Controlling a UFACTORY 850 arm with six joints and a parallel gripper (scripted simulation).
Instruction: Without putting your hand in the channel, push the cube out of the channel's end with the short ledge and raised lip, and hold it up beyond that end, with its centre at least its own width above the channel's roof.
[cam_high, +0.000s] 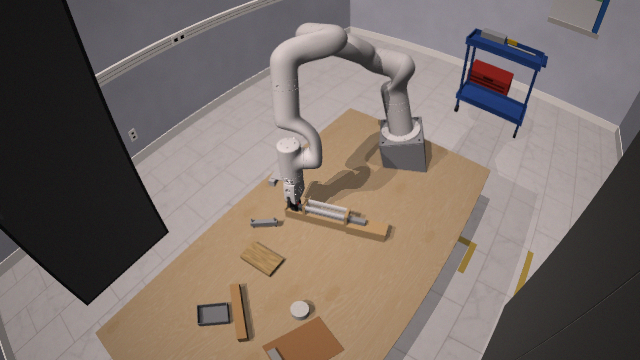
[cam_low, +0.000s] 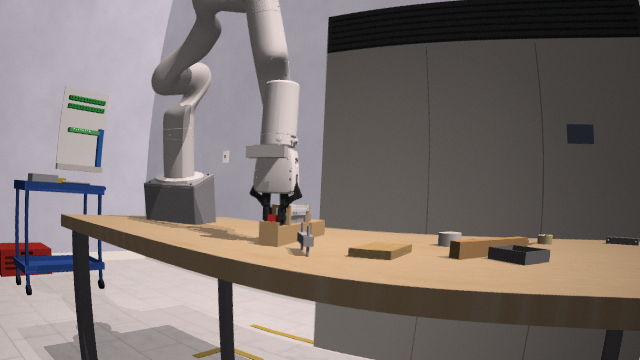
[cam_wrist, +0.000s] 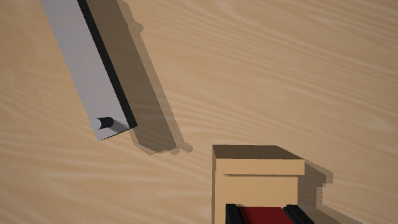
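The channel is 5 cm behind my hand, 12 cm to the left of it and 1 cm below it. The rest, counted from my hand: grey push rod (9 cm behind, 20 cm to the left, 1 cm below); then red cube (1 cm below); then grey t-shaped tool (14 cm ahead, 5 cm to the right, 4 cm below).
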